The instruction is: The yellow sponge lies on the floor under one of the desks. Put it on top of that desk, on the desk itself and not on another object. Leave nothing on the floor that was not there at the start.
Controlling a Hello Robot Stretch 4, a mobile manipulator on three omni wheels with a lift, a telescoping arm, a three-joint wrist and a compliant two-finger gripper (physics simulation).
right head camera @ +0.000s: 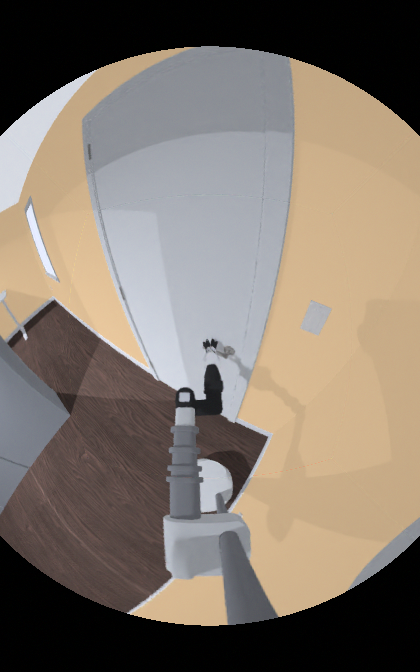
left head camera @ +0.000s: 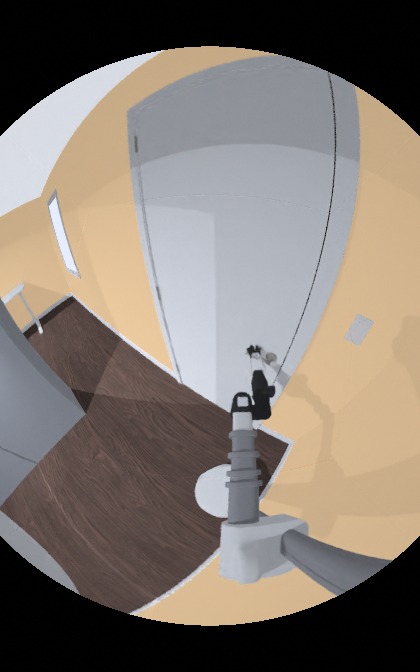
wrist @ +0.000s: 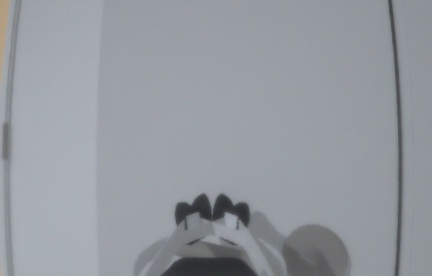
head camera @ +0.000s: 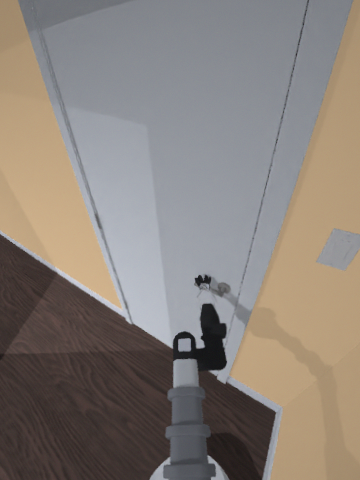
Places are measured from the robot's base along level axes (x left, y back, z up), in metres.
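Where they show: gripper, fingertip midpoint: (wrist: 212, 210) (head camera: 202, 275).
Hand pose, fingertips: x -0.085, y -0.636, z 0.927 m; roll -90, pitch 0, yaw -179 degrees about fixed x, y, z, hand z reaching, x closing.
Observation:
Things, the pixels of their top centre, and the offset from my fingertips. "*": a spot on its surface instead. Level surfaces: height alone.
- grey door handle, surface spot: (wrist: 317, 250) (head camera: 224, 288) * dx -0.083, dy +0.048, dz -0.022 m
- Dark wooden floor, its level: dz -0.955 m
- switch plate, middle of its top: (head camera: 350, 232) dx -0.326, dy +0.173, dz +0.322 m
My gripper (head camera: 202, 281) (left head camera: 254, 350) (right head camera: 210, 344) (wrist: 212, 210) is shut, with its black fingertips together and no object seen between them. It is in front of a tall grey door (head camera: 200, 175) (left head camera: 270, 225) (right head camera: 215, 250) (wrist: 250, 100). A grey door handle (head camera: 223, 288) (left head camera: 270, 357) (right head camera: 228, 351) (wrist: 317, 250) with a round base is just right of the fingers, and part of it is hidden behind them in the wrist view. The yellow sponge does not show in these views. A white piece of furniture (left head camera: 31, 312) (right head camera: 15, 317) with a thin leg is at the far left; whether it is a desk is unclear.
Dark wooden floor (head camera: 75, 400) (left head camera: 125, 450) (right head camera: 110, 450) lies left of the arm. Orange walls flank the door, with a switch plate (head camera: 340, 248) (left head camera: 359, 329) (right head camera: 316, 317) on the right. A large grey surface (left head camera: 35, 415) (right head camera: 30, 415) fills part of the left side.

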